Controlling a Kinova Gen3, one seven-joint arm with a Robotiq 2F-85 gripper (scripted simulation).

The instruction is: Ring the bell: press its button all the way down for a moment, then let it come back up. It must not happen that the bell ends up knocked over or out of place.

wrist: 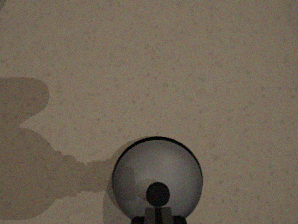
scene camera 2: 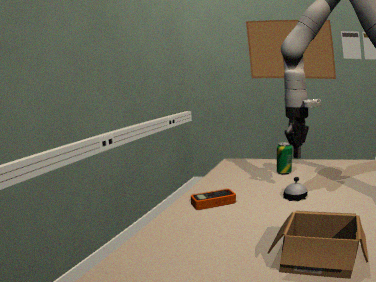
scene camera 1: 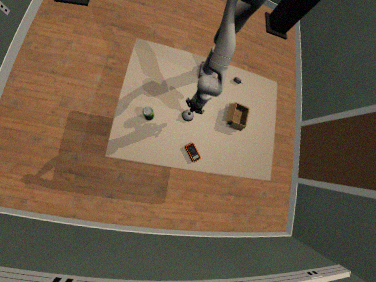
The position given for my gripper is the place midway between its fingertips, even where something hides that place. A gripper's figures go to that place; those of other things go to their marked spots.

Scene:
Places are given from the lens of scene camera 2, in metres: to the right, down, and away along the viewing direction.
my gripper (scene camera 2: 297,158): 0.34, 0.05, 0.86
cardboard box (scene camera 2: 310,252): 0.22, 0.20, 0.45

